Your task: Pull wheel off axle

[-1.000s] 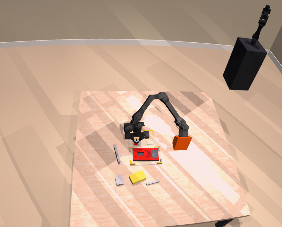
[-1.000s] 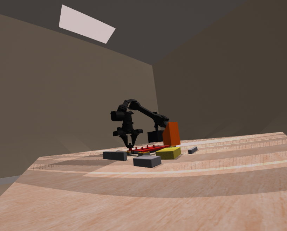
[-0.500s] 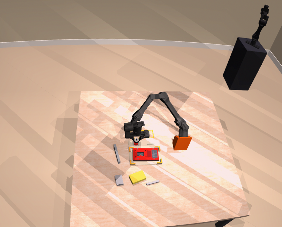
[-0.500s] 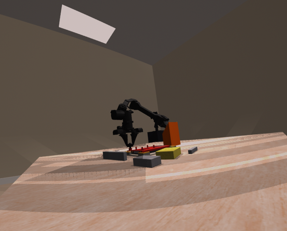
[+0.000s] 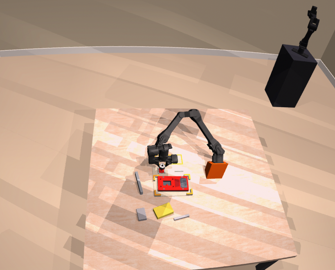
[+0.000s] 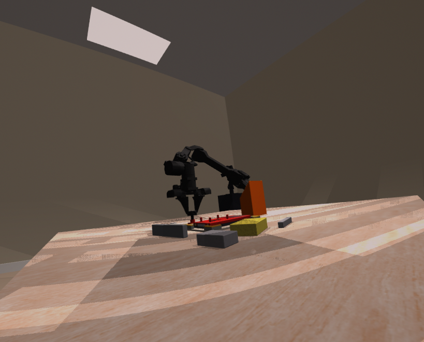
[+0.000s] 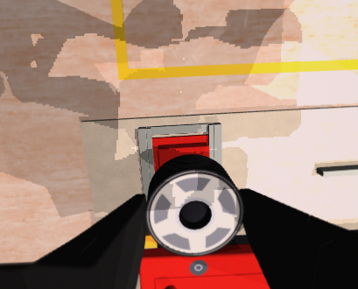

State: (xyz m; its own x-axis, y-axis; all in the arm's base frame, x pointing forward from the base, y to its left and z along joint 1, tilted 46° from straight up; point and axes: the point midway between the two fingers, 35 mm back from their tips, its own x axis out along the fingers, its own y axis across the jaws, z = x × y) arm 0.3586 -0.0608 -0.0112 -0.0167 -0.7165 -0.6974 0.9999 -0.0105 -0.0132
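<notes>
My gripper tip is 2 cm above the mount. From my gripper tip the other things lie so: grey block (33 cm to the left, 15 cm ahead, 4 cm below); then yellow block (31 cm to the left, 4 cm below, 1 cm ahead); then wheel (right at my gripper tip).
</notes>
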